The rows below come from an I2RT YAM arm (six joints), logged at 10 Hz.
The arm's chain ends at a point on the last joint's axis. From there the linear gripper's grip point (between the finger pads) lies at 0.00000 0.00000 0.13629 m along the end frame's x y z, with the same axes.
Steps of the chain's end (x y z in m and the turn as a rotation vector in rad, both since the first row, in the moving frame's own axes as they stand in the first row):
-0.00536, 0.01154, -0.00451, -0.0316, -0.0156, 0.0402
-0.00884, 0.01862, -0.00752, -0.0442, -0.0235, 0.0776
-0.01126, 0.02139, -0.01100, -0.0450, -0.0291, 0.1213
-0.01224, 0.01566, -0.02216, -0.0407, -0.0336, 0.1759
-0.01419, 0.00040, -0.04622, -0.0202, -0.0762, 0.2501
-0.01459, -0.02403, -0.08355, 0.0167, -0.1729, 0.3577
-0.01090, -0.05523, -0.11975, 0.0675, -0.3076, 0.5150
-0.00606, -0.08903, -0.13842, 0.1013, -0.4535, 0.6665
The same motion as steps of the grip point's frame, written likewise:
-0.00757, 0.01580, -0.00459, -0.0316, -0.0156, 0.0402
-0.01227, 0.02451, -0.00769, -0.0442, -0.0235, 0.0776
-0.01559, 0.02726, -0.01120, -0.0450, -0.0291, 0.1213
-0.01728, 0.02077, -0.02235, -0.0407, -0.0336, 0.1759
-0.02480, 0.00183, -0.04664, -0.0202, -0.0762, 0.2501
-0.03714, -0.03041, -0.08558, 0.0167, -0.1729, 0.3577
-0.04802, -0.07435, -0.12631, 0.0675, -0.3076, 0.5150
-0.05693, -0.12086, -0.15234, 0.1013, -0.4535, 0.6665

